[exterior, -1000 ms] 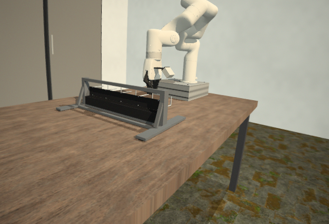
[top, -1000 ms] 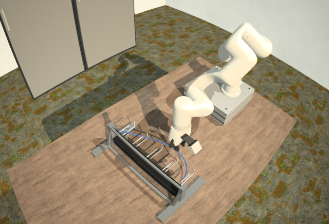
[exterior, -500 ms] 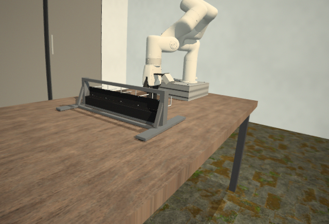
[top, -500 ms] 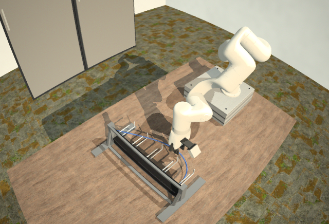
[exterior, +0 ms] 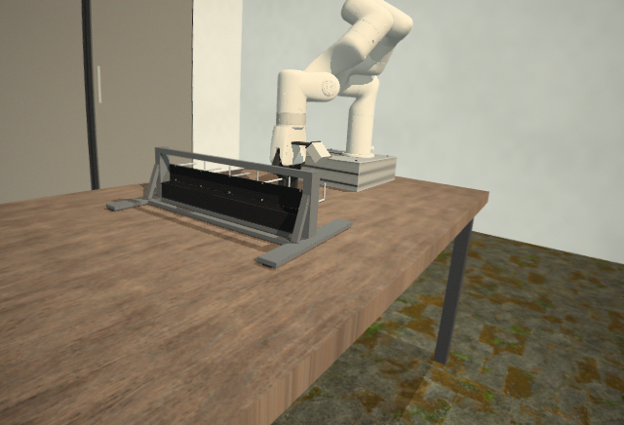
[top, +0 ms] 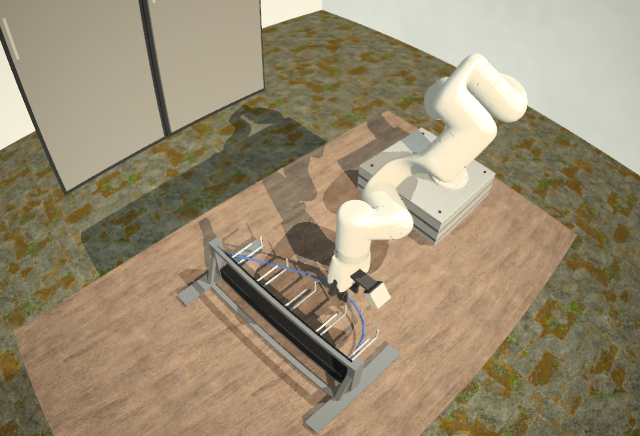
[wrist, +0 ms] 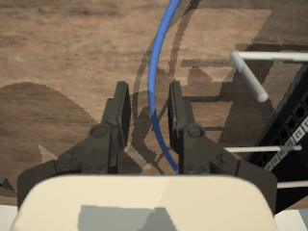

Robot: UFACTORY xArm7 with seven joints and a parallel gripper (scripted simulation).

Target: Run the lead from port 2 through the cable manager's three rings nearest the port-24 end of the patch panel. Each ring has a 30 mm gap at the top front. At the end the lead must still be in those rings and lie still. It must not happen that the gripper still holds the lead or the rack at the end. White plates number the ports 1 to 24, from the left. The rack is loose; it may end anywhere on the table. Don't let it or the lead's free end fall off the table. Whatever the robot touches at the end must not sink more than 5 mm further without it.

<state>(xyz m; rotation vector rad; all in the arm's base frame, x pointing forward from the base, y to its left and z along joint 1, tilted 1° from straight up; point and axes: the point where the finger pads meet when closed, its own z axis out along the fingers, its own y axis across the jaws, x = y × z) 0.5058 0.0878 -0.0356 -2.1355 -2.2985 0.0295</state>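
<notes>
My hand is 170 mm short of the grey rack and 40 mm to the left of it.
</notes>
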